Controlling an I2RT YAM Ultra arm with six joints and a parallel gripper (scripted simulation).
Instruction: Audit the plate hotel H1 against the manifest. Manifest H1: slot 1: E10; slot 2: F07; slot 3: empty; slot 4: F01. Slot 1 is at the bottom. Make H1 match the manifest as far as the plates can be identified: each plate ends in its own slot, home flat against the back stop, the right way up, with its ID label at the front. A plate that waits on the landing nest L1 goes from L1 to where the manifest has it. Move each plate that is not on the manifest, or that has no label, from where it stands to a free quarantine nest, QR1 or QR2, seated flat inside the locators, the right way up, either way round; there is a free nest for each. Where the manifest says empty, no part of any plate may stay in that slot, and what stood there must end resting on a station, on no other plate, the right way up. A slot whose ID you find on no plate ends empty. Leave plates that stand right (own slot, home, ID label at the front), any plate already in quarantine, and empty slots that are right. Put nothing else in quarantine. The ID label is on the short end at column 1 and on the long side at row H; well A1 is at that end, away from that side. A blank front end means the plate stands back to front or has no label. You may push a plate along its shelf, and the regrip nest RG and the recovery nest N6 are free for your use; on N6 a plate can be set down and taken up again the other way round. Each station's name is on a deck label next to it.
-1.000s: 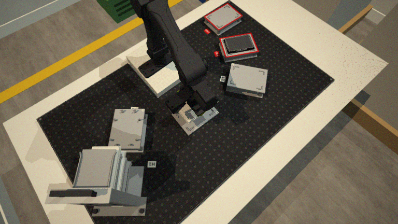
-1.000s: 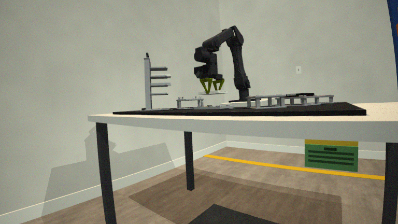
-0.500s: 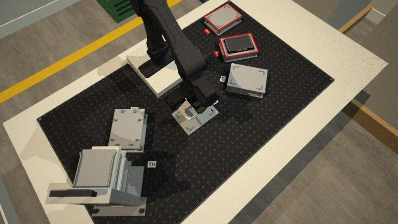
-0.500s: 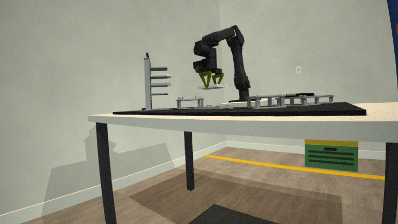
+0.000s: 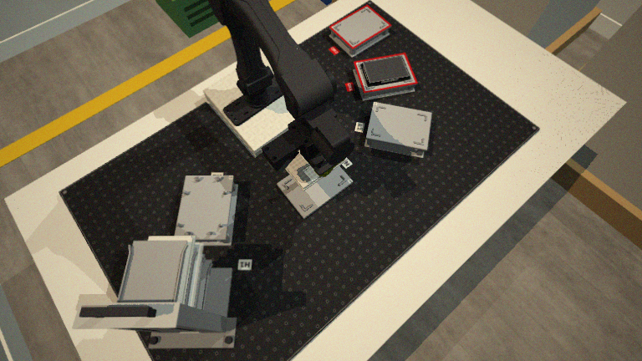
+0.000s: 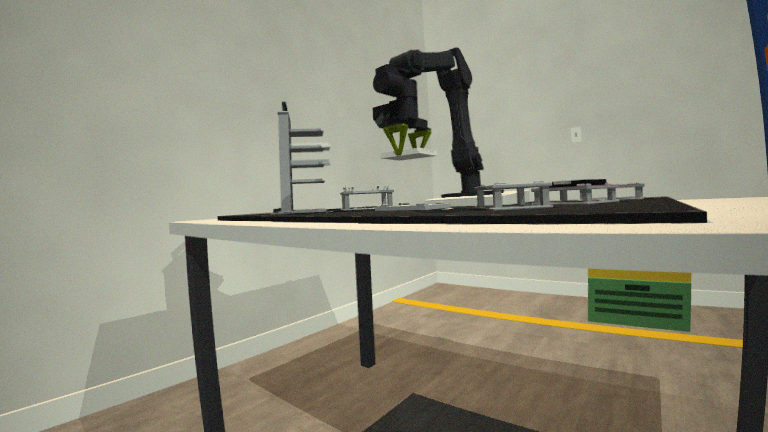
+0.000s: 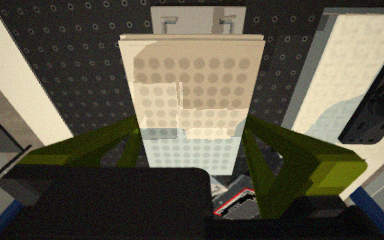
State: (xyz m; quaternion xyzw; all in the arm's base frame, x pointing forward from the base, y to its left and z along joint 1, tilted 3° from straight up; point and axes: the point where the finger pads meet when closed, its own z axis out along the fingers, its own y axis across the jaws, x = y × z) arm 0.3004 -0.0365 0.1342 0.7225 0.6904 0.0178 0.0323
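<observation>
The recovery nest N6 lies 10 mm behind my hand and 140 mm below it. Also, from my hand: N6 deck label (110 mm to the left, 150 mm below); A1 mark (50 mm ahead, 70 mm to the left, 140 mm below); white well plate (right at my hand).
</observation>
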